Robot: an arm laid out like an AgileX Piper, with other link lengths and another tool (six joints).
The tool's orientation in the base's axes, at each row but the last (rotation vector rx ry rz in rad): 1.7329 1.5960 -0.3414; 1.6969 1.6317 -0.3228; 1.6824 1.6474 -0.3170; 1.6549 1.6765 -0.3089; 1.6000 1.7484 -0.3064
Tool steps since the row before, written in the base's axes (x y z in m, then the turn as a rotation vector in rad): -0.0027 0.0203 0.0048 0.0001 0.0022 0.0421; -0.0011 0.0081 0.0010 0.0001 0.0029 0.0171; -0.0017 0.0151 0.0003 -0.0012 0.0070 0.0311; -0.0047 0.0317 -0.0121 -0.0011 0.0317 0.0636; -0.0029 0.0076 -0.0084 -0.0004 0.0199 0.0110
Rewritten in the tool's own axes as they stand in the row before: 0.0115 0.0001 -0.0176 -0.0254 0.0144 -0.0304; 0.0053 0.0000 -0.0063 -0.0088 0.0061 -0.0137; 0.0109 0.0001 -0.0106 -0.0149 0.0099 -0.0264; 0.0312 -0.0040 -0.0135 -0.0172 0.0239 -0.0647; 0.0111 -0.0037 0.0002 0.0080 0.0068 -0.0202
